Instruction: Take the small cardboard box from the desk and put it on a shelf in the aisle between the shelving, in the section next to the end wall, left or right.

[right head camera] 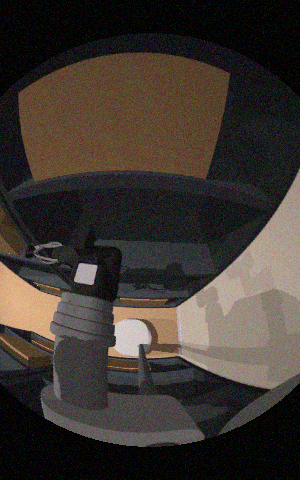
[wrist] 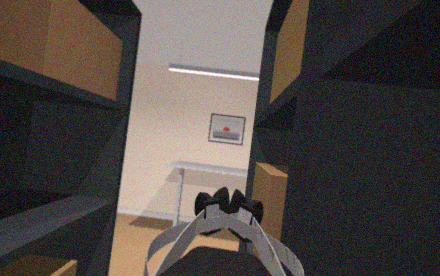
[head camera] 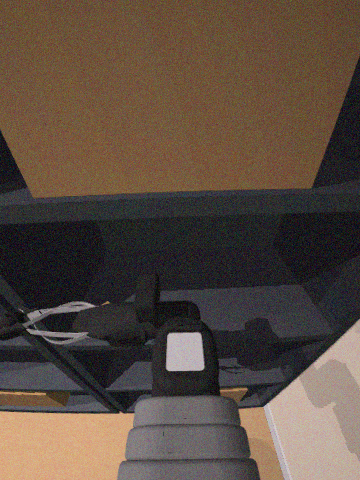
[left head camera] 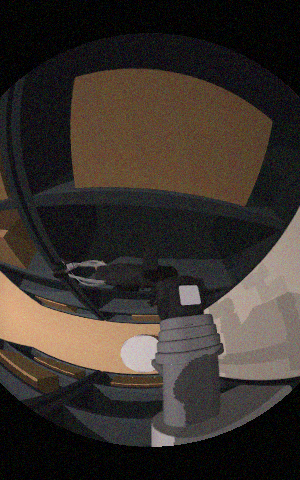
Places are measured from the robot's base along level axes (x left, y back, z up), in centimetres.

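Pixels of known places: gripper, fingertip midpoint: [right head camera: 26, 248] [wrist: 228, 204] [head camera: 2, 321] [left head camera: 53, 266]; robot's base at its link origin: [right head camera: 131, 336] [left head camera: 141, 352].
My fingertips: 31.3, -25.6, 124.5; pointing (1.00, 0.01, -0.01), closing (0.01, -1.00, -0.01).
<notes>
Ahead of a thing's pixels: the offset from my fingertips to its top centre, as dx, dy, dz. Level surfaces: height alone.
The small cardboard box @(-7.6, -15.3, -22.2) [head camera: 106, 303] shows as a tiny tan corner just above my gripper's body in the head camera view; the gripper and wrist hide the rest. It seems to rest on the grey shelf @(dz -28.2) [head camera: 250, 300] [left head camera: 215, 267] [right head camera: 165, 250] in the section next to the end wall. My gripper [head camera: 11, 322] [left head camera: 60, 270] [right head camera: 31, 250] [wrist: 228, 204] is shut and empty. It points left along the shelving, its fingertips at the upright between the sections. In the wrist view the fingertips are close together with no box between them.
A large cardboard box @(-29.8, -25.6, +44.5) [head camera: 175, 100] [left head camera: 165, 135] [right head camera: 125, 115] stands on the shelf above. The pale end wall [head camera: 320, 425] [left head camera: 260, 265] [right head camera: 270, 250] is at the right. The wrist view shows shelving on both sides, a pale table @(dz -32.2) [wrist: 215, 169] and a picture [wrist: 226, 129].
</notes>
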